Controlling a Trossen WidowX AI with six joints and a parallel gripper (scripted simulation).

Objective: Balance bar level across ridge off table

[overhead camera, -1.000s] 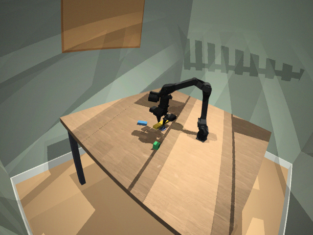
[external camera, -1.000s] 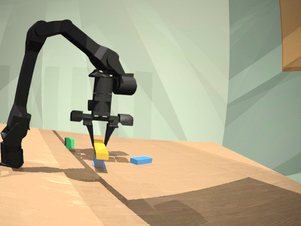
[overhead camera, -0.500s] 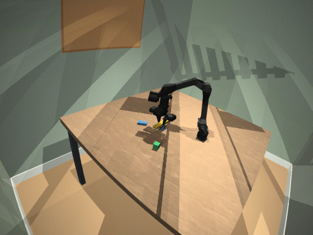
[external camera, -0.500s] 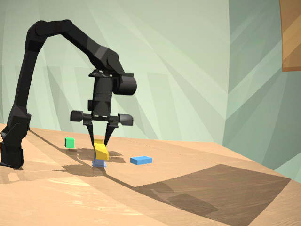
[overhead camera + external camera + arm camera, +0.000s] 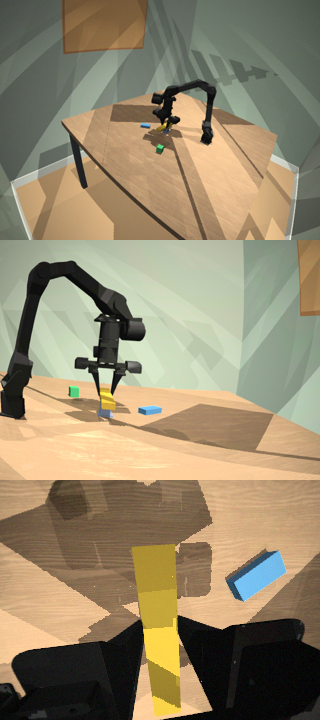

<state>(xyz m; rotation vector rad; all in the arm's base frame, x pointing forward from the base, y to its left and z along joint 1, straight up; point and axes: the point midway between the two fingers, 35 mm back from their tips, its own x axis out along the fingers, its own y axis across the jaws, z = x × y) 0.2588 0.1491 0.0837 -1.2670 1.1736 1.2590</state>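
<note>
My gripper tip is now 3 cm to the left of the yellow bar. Also, from my gripper tip: blue block: 14 cm ahead, 4 cm to the left, 4 cm below; then green cube: 11 cm behind, 17 cm to the left, 3 cm below.
</note>
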